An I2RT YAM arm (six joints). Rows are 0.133 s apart.
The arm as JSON. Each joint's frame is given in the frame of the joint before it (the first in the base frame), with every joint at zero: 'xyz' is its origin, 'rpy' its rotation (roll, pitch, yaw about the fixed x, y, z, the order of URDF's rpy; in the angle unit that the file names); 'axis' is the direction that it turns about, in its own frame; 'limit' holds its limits. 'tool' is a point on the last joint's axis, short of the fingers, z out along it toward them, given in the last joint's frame.
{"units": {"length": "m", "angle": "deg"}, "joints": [
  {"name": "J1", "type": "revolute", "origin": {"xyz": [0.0, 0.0, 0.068], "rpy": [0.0, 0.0, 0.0]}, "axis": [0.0, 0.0, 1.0], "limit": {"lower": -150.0, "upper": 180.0}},
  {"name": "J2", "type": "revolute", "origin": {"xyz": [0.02, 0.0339, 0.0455], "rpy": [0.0, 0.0, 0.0]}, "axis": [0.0, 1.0, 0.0], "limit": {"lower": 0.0, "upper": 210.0}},
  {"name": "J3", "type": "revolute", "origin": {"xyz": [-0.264, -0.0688, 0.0], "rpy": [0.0, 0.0, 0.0]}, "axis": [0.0, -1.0, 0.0], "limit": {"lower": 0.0, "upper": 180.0}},
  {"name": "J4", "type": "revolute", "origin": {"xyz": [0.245, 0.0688, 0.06], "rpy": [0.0, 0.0, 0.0]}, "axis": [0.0, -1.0, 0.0], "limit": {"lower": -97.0, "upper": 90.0}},
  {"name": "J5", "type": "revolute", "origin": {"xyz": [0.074, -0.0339, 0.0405], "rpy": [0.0, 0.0, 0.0]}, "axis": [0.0, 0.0, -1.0], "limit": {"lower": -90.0, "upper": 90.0}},
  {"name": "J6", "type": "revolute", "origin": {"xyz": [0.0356, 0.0, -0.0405], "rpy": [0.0, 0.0, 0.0]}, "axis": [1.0, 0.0, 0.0], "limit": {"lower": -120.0, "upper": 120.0}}
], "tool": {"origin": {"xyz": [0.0, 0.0, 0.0], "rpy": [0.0, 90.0, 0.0]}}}
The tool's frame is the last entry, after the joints.
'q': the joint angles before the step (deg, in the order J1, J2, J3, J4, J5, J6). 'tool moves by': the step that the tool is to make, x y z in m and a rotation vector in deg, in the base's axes. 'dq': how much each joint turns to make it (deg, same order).
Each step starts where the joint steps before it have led.
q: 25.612 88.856 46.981 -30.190 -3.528 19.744
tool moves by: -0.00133 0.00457 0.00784 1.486 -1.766 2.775
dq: 0.838 -1.392 0.315 0.414 -1.160 -1.653
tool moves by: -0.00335 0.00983 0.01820 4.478 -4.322 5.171
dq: 1.748 -3.260 0.465 1.910 -3.168 -2.394
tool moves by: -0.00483 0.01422 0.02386 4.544 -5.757 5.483
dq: 2.782 -3.396 1.268 2.297 -2.285 -1.843
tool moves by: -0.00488 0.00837 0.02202 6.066 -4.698 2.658
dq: 1.659 -3.383 0.500 3.467 -2.750 0.795
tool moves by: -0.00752 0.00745 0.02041 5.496 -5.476 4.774
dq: 1.750 -3.291 0.019 4.004 -3.215 -1.150
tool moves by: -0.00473 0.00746 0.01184 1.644 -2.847 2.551
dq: 1.788 -1.020 1.002 1.038 -0.376 -0.760
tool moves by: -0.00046 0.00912 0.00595 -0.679 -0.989 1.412
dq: 1.668 1.000 2.032 -0.856 0.921 -0.743
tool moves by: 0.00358 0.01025 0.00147 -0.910 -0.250 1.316
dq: 1.220 2.255 2.187 -0.502 0.481 -0.756
